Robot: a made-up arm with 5 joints. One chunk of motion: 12 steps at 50 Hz.
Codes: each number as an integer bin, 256 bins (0 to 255) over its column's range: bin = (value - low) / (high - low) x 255, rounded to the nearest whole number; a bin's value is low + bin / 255 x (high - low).
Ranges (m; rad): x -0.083..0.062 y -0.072..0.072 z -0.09..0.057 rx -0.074..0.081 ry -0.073..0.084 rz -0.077..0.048
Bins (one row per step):
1: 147 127 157 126 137 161
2: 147 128 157 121 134 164
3: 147 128 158 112 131 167
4: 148 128 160 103 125 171
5: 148 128 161 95 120 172
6: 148 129 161 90 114 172
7: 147 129 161 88 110 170
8: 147 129 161 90 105 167
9: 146 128 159 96 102 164
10: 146 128 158 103 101 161
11: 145 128 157 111 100 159
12: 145 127 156 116 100 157
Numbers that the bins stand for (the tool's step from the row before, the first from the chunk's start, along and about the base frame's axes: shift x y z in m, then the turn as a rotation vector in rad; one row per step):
1: 0.00059 -0.00028 0.00051 0.00259 0.01135 0.00192
2: 0.00059 0.00028 0.00051 -0.00045 0.00950 0.00339
3: 0.00059 0.00028 0.00108 -0.00592 0.00765 0.00486
4: 0.00116 0.00028 0.00224 -0.01139 0.00396 0.00682
5: 0.00116 0.00028 0.00281 -0.01625 0.00088 0.00731
6: 0.00116 0.00085 0.00281 -0.01929 -0.00281 0.00731
7: 0.00059 0.00085 0.00281 -0.02051 -0.00527 0.00633
8: 0.00059 0.00085 0.00281 -0.01929 -0.00835 0.00486
9: 0.00002 0.00028 0.00166 -0.01565 -0.01020 0.00339
10: 0.00002 0.00028 0.00108 -0.01139 -0.01082 0.00192
11: -0.00055 0.00028 0.00051 -0.00653 -0.01143 0.00094
12: -0.00055 -0.00028 -0.00007 -0.00349 -0.01143 -0.00004

